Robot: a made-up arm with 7 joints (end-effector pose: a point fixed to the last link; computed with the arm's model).
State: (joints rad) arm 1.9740 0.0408 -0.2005 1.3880 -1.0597 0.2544 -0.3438
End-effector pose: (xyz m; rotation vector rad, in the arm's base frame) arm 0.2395 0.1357 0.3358 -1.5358 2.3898 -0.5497
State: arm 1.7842 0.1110 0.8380 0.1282 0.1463 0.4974 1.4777
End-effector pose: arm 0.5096 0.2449 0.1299 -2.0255 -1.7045 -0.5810
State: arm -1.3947 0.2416 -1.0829 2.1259 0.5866 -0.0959 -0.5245
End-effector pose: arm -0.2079 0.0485 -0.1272 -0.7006 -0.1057 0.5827
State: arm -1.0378 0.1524 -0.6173 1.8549 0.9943 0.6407 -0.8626
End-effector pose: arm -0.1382 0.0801 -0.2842 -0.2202 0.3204 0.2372
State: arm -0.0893 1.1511 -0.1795 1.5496 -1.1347 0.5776 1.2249
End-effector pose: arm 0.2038 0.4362 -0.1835 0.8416 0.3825 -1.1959
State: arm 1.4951 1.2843 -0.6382 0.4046 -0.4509 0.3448 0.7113
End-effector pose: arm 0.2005 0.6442 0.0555 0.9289 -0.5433 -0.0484
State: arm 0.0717 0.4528 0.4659 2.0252 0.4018 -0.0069 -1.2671
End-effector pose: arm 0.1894 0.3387 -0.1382 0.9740 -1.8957 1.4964
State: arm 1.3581 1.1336 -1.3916 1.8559 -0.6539 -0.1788 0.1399
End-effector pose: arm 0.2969 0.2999 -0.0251 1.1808 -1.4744 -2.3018
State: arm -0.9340 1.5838 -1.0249 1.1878 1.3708 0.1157 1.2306
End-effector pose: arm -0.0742 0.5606 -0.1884 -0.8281 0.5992 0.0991
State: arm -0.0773 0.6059 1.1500 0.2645 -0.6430 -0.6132 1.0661
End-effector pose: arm -0.0073 0.5079 -0.4021 -0.0812 -0.7484 -0.2746
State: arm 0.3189 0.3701 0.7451 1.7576 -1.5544 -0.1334 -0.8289
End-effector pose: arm 0.2146 0.4007 -0.1362 2.8207 -1.3050 -0.2071
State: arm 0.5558 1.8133 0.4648 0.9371 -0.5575 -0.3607 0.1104
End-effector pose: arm 0.0392 0.5748 0.2414 2.2715 -0.9069 -0.7242
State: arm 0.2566 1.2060 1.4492 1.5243 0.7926 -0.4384 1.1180
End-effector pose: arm 0.0027 0.5432 0.0961 1.2721 -2.5451 -1.1147
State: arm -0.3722 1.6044 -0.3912 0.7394 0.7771 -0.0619 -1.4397
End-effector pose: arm 0.1144 0.6414 -0.0890 2.4151 -0.7810 -0.0296
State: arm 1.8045 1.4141 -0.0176 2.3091 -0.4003 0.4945 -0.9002
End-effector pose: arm -0.0111 0.3225 0.1669 -1.3646 1.2191 -0.8285
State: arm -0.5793 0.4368 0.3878 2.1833 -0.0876 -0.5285 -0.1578
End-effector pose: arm 0.0672 0.3044 -0.2059 0.5735 -2.1819 -0.4882
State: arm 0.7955 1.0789 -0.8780 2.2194 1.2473 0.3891 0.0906
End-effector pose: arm 0.2247 0.2549 -0.0612 -0.7120 -1.2347 -0.9084
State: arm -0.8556 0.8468 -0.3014 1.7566 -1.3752 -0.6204 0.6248
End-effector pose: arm -0.0340 0.3233 -0.3067 -0.4361 -0.2452 -2.6170
